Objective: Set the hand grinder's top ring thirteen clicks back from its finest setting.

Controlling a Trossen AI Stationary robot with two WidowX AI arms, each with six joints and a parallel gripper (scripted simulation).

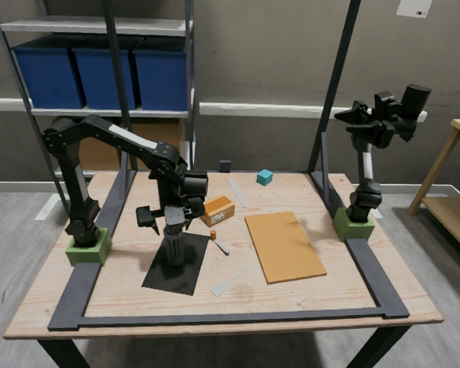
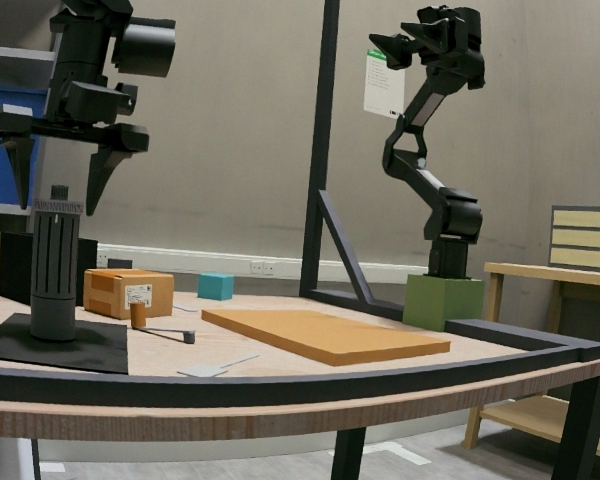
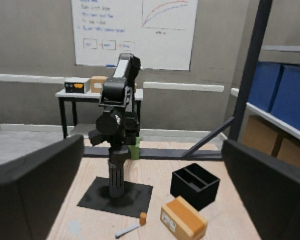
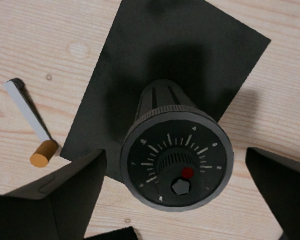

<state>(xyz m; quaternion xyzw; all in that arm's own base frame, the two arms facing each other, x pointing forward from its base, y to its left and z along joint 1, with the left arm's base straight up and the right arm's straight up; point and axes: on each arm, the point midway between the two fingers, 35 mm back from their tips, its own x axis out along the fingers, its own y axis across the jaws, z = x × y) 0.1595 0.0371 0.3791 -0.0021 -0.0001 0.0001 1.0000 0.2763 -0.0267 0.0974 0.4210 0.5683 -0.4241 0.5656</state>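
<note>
My right hand is 30 mm above the top ring. Also, from my right hand: dark hand grinder (60 mm below, 10 mm ahead); crank (160 mm below, 150 mm to the left, 50 mm behind); black mat (170 mm below, 10 mm to the left, 10 mm behind).
</note>
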